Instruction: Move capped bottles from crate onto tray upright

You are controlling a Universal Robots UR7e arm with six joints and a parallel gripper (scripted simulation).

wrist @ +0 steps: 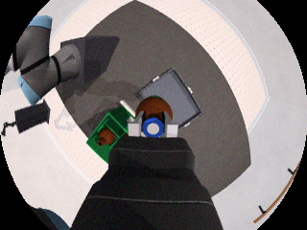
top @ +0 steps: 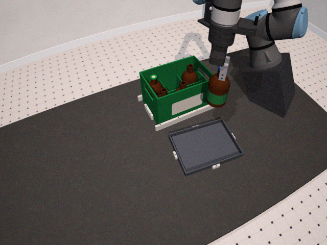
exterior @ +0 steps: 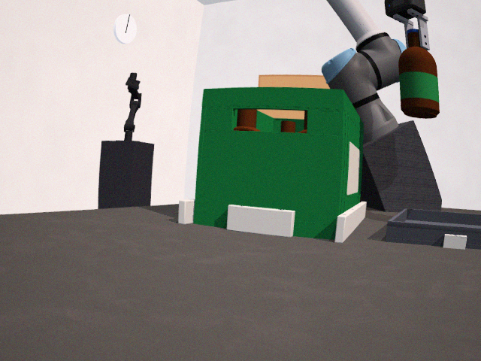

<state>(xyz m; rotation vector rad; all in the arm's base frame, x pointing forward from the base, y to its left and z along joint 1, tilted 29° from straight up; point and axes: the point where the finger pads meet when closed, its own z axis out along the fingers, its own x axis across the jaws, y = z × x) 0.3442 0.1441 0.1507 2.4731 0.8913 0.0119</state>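
Now: hand 6 cm above the blue-capped bottle. Round my hand: crate 2 cm ahead, 21 cm to the right, 24 cm below; grey tray 7 cm ahead, 5 cm to the left, 31 cm below; open bottle 8 cm behind, 25 cm to the right, 24 cm below.
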